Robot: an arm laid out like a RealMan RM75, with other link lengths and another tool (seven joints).
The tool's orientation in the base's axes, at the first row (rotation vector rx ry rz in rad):
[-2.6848 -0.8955 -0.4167]
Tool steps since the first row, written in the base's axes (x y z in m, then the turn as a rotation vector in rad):
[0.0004 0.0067 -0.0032 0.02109 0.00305 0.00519]
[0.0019 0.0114 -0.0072 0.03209 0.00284 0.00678]
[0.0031 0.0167 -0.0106 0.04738 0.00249 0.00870]
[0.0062 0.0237 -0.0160 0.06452 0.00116 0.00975]
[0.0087 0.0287 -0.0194 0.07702 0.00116 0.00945]
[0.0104 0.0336 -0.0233 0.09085 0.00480 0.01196]
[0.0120 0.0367 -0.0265 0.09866 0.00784 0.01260]
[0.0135 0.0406 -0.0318 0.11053 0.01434 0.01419]
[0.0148 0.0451 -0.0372 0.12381 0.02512 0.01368]
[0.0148 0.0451 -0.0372 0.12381 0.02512 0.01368]
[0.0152 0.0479 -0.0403 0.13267 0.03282 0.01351]
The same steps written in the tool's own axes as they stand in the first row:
[0.0028 -0.0044 0.0054 0.01964 0.00977 0.00012]
[0.0050 -0.0064 0.0109 0.02852 0.01644 0.00058]
[0.0076 -0.0091 0.0161 0.04073 0.02581 0.00146]
[0.0118 -0.0117 0.0241 0.05352 0.03722 0.00314]
[0.0152 -0.0134 0.0294 0.06299 0.04497 0.00568]
[0.0177 -0.0154 0.0350 0.07643 0.05027 0.00715]
[0.0195 -0.0163 0.0394 0.08427 0.05264 0.00904]
[0.0208 -0.0175 0.0459 0.09741 0.05469 0.01201]
[0.0223 -0.0192 0.0526 0.11318 0.05468 0.01865]
[0.0223 -0.0192 0.0526 0.11318 0.05468 0.01865]
[0.0230 -0.0206 0.0565 0.12403 0.05425 0.02310]

